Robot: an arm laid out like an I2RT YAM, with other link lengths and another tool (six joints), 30 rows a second.
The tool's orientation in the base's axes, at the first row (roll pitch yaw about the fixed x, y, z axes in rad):
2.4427, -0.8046, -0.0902
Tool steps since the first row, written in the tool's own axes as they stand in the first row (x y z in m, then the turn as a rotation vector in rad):
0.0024, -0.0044, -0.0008, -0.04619, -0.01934, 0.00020
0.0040, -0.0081, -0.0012, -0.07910, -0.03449, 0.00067
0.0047, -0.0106, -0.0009, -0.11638, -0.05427, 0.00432
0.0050, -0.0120, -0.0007, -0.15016, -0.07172, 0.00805
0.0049, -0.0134, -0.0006, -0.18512, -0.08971, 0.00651
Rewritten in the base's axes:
0.0036, 0.0036, 0.0002, -0.02154, 0.01668, -0.04202
0.0065, 0.0064, -0.0001, -0.03599, 0.02933, -0.07274
0.0084, 0.0080, -0.0009, -0.04945, 0.04340, -0.11036
0.0095, 0.0088, -0.0014, -0.06168, 0.05551, -0.14447
0.0102, 0.0098, -0.0021, -0.07704, 0.07172, -0.17687

